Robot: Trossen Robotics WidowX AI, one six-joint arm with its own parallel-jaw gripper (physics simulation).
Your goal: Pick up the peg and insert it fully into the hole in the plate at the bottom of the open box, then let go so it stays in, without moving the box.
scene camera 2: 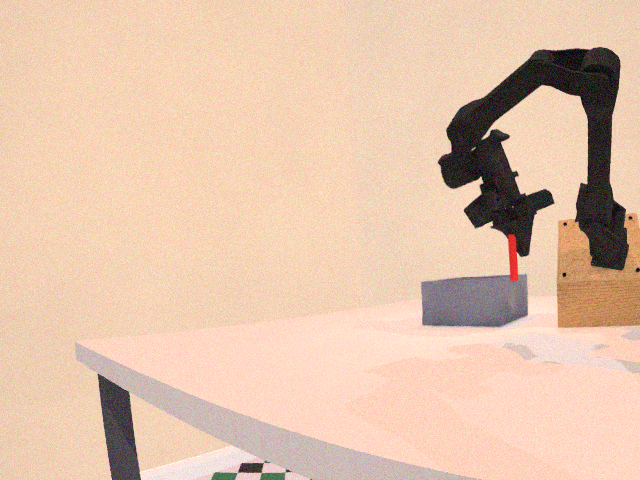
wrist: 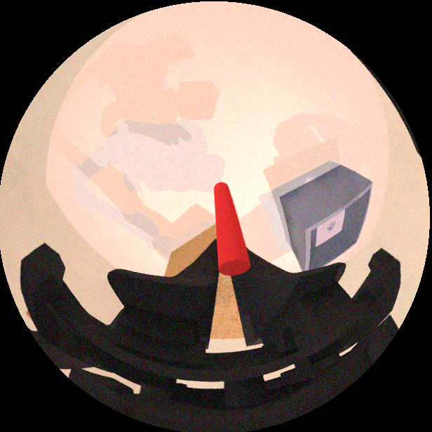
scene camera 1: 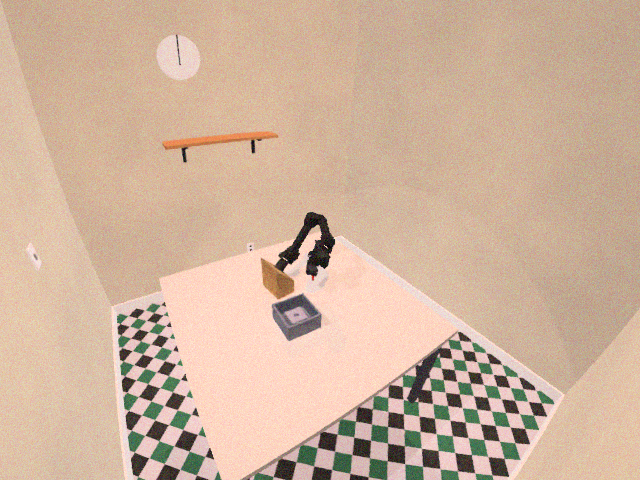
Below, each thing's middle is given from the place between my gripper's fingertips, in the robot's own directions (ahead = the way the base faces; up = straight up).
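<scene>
So my hand's sitting 20 mm to the right of the red peg (wrist: 232,257) and 10 mm short of it. There's also the grey box (scene camera 2: 491,301), and that's 90 mm below my hand, 190 mm ahead of it and 170 mm to the right of it. Going by their middles, the red peg is the nearest to my hand of the things named here.
</scene>
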